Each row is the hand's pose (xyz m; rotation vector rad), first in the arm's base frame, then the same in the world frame.
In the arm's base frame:
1: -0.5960 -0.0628 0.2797 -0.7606 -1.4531 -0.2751
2: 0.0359 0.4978 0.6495 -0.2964 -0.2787 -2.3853
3: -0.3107 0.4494 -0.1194 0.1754 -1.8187 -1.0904
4: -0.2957 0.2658 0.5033 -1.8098 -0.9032 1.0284
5: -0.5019 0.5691 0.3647 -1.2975 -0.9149 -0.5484
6: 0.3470 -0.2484 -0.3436 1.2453 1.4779 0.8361
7: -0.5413 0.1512 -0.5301 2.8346 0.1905 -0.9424
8: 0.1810 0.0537 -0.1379 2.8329 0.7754 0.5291
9: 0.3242 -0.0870 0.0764 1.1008 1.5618 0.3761
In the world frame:
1: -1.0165 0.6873 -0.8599 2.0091 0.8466 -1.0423
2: -0.1296 0.5974 -1.0958 0.4734 2.6303 0.4221
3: -0.6217 0.1913 -0.5420 1.4039 2.0355 -1.6735
4: -0.5548 0.6128 -1.0314 1.5704 -0.7973 -0.4383
5: -0.6183 0.2284 -1.0748 1.7779 0.8462 -0.2449
6: -0.4423 0.9109 0.1058 -0.7555 0.5370 -1.0423
7: -1.0520 0.1859 -0.1877 0.3862 -0.9514 0.1588
8: -0.3942 0.6870 -0.2239 0.2113 0.0877 -0.0357
9: -0.2903 0.9454 -0.3169 -0.8205 0.1664 -1.2967

